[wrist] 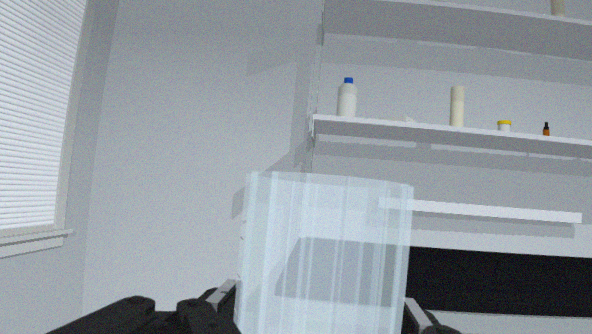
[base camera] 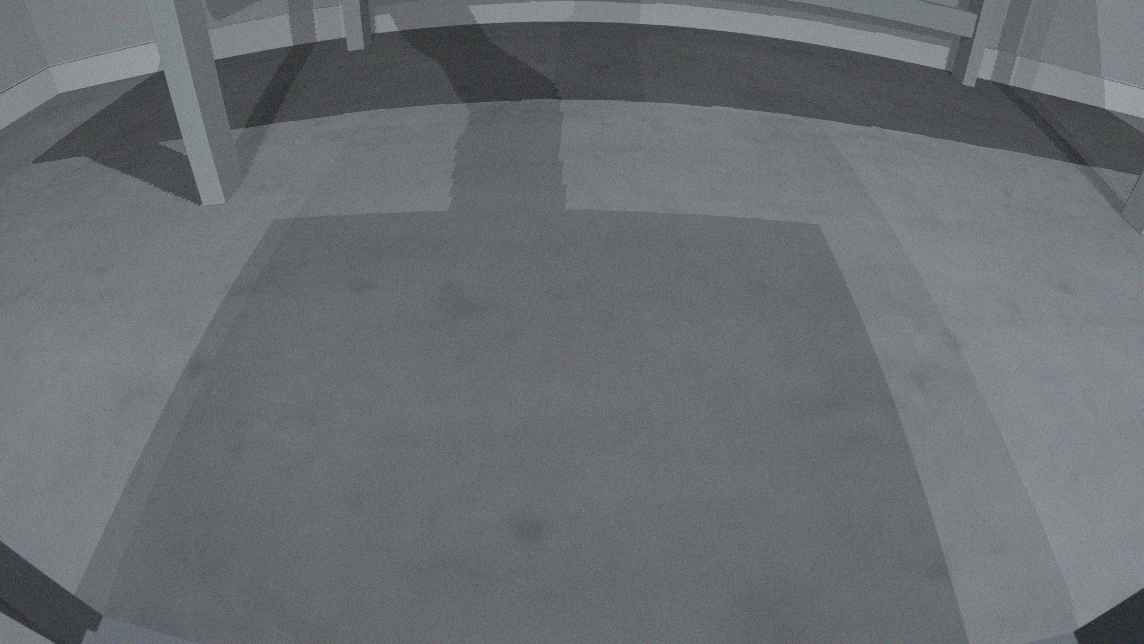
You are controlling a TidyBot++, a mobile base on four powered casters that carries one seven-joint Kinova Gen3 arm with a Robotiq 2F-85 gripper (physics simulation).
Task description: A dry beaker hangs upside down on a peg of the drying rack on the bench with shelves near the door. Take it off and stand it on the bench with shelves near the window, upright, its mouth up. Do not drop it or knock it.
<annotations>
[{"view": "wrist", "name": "my gripper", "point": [317, 310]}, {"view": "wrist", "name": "clear glass beaker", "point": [312, 246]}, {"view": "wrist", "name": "window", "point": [50, 50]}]
</annotations>
